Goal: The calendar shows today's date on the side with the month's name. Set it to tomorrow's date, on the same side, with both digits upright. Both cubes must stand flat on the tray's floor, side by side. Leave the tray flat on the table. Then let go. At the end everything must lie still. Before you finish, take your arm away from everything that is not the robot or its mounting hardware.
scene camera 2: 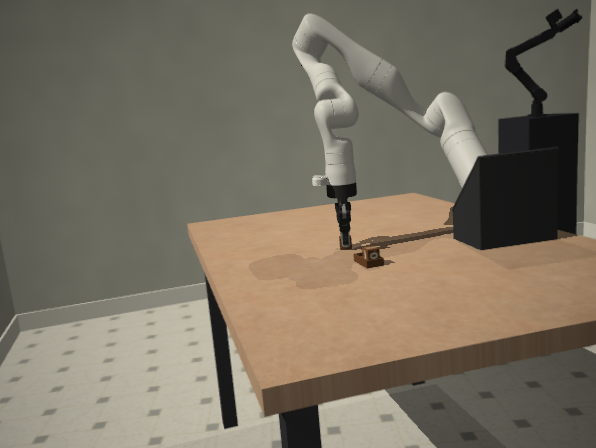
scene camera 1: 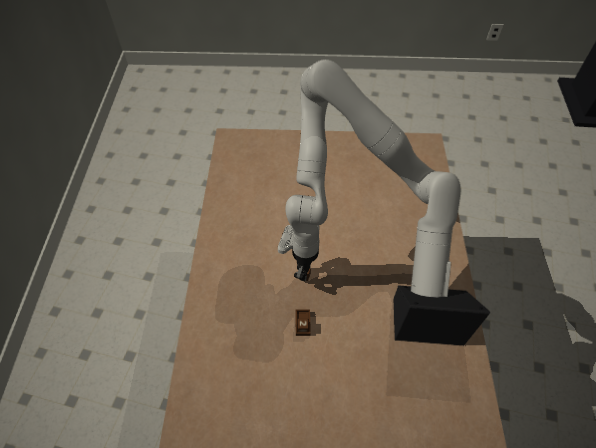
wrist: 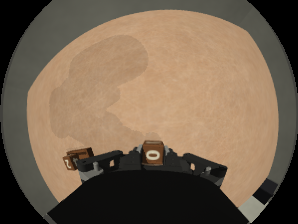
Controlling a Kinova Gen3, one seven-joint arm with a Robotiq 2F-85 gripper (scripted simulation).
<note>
I see my gripper (scene camera 2: pixel 345 244).
My gripper is seen too in the wrist view (wrist: pixel 153 150).
</note>
